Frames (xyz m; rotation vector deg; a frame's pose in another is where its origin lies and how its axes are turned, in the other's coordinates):
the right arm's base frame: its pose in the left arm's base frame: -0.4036 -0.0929 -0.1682 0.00 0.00 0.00
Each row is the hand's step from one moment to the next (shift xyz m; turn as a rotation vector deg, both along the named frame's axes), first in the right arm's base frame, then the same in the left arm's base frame.
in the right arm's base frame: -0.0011 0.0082 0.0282 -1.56 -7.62 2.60
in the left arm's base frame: -0.0011 0.0082 0.0282 -1.56 -7.62 2.60
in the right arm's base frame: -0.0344 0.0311 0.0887 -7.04 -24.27 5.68
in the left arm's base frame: -0.0344 0.0311 0.0887 -7.04 -24.27 5.68
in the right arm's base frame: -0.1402 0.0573 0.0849 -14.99 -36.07 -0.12
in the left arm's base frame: -0.1402 0.0573 0.0849 -14.99 -36.07 -0.12
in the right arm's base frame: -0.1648 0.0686 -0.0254 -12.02 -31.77 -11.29
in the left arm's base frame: -0.1648 0.0686 -0.0254 -12.02 -31.77 -11.29
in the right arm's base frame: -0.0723 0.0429 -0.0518 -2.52 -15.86 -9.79
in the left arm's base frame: -0.0723 0.0429 -0.0518 -2.52 -15.86 -9.79
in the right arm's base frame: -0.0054 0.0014 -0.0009 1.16 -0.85 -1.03
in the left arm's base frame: -0.0054 0.0014 -0.0009 1.16 -0.85 -1.03
